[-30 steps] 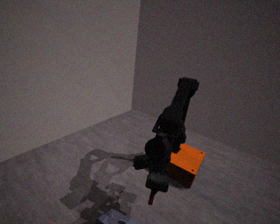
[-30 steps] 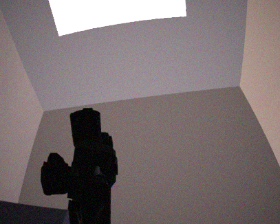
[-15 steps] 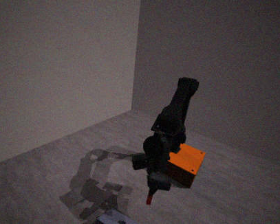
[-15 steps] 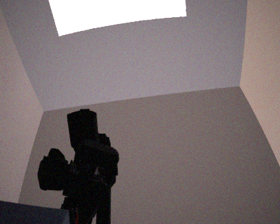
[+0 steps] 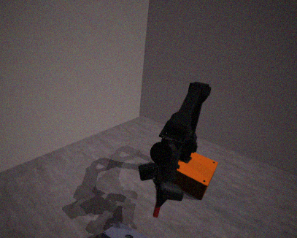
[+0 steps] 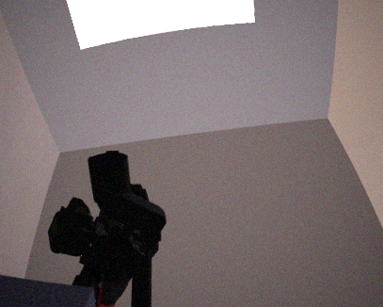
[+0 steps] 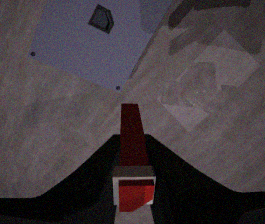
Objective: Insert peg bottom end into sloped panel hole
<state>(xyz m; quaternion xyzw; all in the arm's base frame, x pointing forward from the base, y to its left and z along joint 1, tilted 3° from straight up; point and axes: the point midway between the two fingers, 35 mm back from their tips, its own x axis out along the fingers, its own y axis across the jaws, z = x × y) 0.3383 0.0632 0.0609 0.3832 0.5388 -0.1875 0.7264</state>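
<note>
Now: gripper tip 120 mm short of the grey-blue panel, 20 mm to the left of it and 90 mm above it. The rest, counted from my gripper tip: red peg 10 mm behind, 20 mm above.
</note>
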